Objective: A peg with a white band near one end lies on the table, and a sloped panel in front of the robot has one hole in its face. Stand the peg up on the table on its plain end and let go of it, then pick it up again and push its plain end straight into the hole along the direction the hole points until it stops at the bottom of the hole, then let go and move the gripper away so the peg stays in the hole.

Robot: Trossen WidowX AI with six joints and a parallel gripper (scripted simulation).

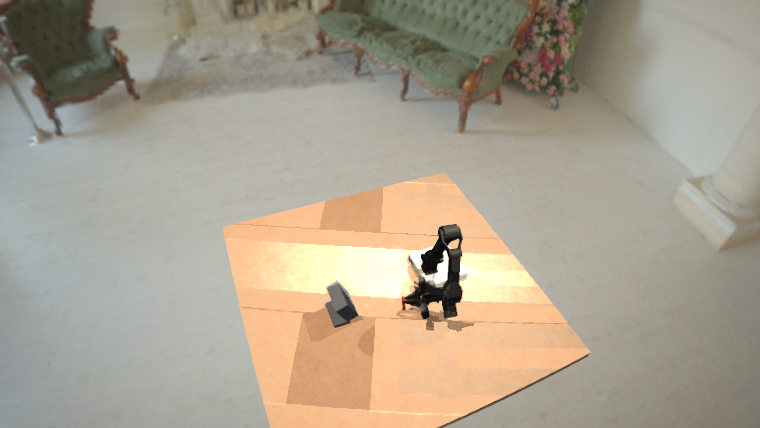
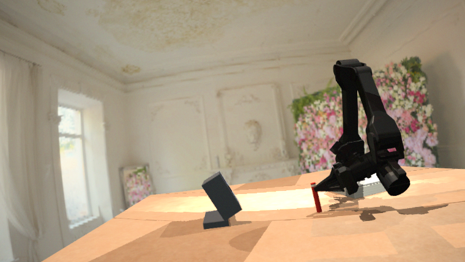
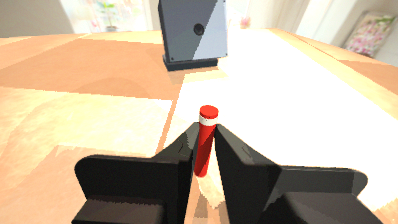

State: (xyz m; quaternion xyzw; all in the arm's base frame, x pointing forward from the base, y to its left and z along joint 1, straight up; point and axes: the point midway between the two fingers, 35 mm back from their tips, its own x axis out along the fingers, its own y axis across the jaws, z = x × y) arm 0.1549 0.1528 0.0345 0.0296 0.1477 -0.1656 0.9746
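My gripper tip is now 1 cm above the red peg. Also, from my gripper tip: grey sloped panel 25 cm ahead, 6 cm to the right, 1 cm above; then grey foot 27 cm ahead, 6 cm to the right, 6 cm below.
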